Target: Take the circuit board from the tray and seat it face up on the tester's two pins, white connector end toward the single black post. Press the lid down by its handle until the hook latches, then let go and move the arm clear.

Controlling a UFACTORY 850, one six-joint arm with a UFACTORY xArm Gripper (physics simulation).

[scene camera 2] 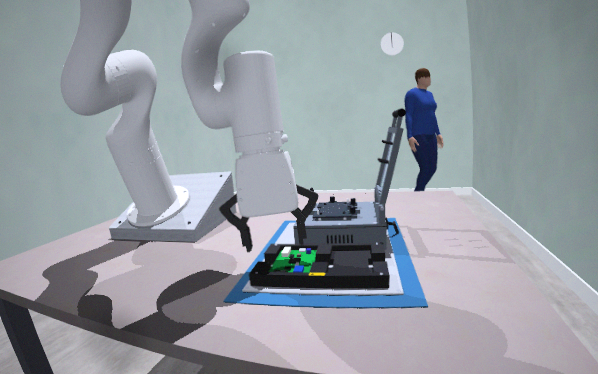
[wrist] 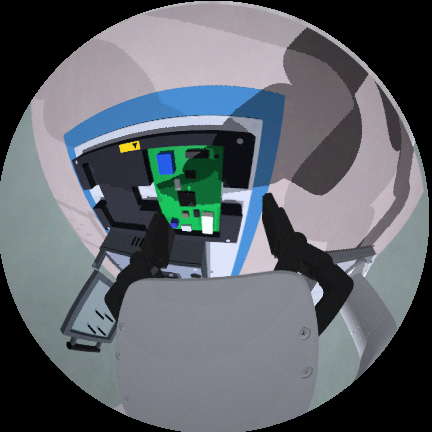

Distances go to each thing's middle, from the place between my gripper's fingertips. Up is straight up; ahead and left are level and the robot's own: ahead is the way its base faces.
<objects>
Right now my hand is 3 cm short of the green circuit board [scene camera 2: 288, 260] and 3 cm above it. From my hand the other things lie so: tester lid [scene camera 2: 394, 135]: 20 cm ahead, 18 cm to the left, 13 cm above.
</objects>
